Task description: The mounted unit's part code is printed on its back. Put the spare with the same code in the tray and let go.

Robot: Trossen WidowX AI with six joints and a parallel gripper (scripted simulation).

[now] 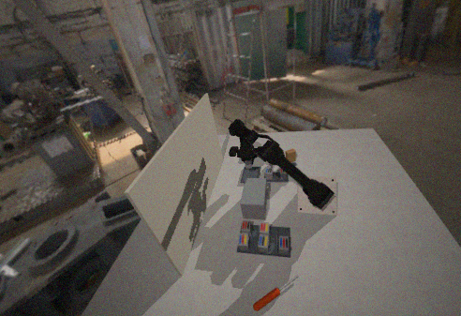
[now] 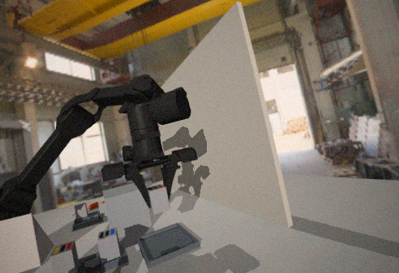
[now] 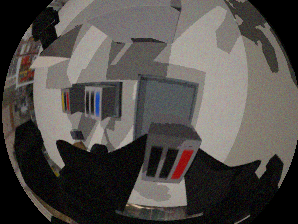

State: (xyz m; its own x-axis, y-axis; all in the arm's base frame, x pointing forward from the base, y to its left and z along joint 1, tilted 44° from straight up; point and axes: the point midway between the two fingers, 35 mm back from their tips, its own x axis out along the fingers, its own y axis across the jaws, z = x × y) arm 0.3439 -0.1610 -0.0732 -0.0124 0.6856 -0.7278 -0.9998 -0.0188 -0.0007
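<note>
The tray is 8 cm below my gripper tip. Round my gripper tip: grey mounted unit: 6 cm behind, 21 cm to the left, 3 cm below; then spare: 2 cm above; then small box: 21 cm behind, 14 cm to the right, 5 cm below.
</note>
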